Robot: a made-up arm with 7 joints.
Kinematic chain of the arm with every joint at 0, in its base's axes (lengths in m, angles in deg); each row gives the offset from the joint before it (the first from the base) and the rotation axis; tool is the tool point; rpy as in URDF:
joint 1: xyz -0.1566 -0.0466 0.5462 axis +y
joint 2: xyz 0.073 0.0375 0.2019 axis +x
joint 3: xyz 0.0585 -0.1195 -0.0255 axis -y
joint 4: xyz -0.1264 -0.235 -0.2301 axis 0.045 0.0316 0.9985
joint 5: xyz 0.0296 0 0.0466 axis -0.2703 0.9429 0.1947
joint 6: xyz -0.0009 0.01 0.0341 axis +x
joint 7: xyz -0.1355 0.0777 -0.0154 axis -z
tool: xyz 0.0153 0.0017 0.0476 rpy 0 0 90
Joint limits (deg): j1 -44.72..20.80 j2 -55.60..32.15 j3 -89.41..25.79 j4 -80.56..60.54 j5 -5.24..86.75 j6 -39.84..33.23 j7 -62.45..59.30
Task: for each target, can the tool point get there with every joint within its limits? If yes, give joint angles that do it. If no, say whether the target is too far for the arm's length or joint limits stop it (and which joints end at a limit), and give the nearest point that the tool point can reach.
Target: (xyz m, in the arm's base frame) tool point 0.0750 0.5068 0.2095
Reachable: no: joint limits stop it (at a limit: joint 2, joint 3, joint 5, joint 6, joint 7) | nearest point -0.0659 -0.0457 0.4143 | short by 0.606 m
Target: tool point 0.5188 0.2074 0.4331
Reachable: no: joint limits stop it (at a limit: joint 2, joint 3, joint 4, joint 5, joint 6, joint 7) | nearest point 0.0559 -0.0908 0.5106 | short by 0.556 m
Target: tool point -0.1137 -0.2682 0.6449
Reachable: yes | joints -7.82 -10.62 -2.11 -68.74 26.75 -31.62 -24.05
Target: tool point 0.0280 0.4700 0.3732
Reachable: no: joint limits stop it (at a limit: joint 2, joint 3, joint 5, joint 6, joint 7) | nearest point -0.0399 -0.0456 0.4369 | short by 0.524 m
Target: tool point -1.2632 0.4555 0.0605
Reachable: no: too far | nearest point -0.6218 -0.0920 0.7880 | short by 1.114 m
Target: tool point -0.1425 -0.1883 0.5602
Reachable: yes | joints -22.94 19.72 -15.52 -61.97 26.20 -26.11 -6.31
